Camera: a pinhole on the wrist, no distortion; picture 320 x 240 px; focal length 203.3 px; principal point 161.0 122.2 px. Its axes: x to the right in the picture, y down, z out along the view. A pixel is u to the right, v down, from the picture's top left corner.
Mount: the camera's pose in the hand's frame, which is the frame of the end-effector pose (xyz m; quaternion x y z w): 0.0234 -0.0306 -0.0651 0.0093 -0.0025 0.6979 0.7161
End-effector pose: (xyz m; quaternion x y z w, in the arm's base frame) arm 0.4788 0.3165 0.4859 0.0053 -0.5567 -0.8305 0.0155
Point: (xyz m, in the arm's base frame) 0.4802 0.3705 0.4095
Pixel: 20.8 184.2
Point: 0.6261 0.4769 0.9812
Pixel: outside the picture
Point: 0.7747 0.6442 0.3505
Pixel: outside the picture
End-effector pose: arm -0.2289 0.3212 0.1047 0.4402 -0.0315 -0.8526 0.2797
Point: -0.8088 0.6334 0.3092
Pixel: 13.1 143.5
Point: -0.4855 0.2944 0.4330
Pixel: 178.7 182.9
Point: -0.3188 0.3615 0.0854
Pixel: 77.8 101.9
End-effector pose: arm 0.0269 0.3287 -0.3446 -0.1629 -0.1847 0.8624 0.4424
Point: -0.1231 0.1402 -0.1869
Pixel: 274.4 204.3
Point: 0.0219 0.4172 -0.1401
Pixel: 70.8 97.2
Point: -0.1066 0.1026 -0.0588
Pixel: 218.7 209.1
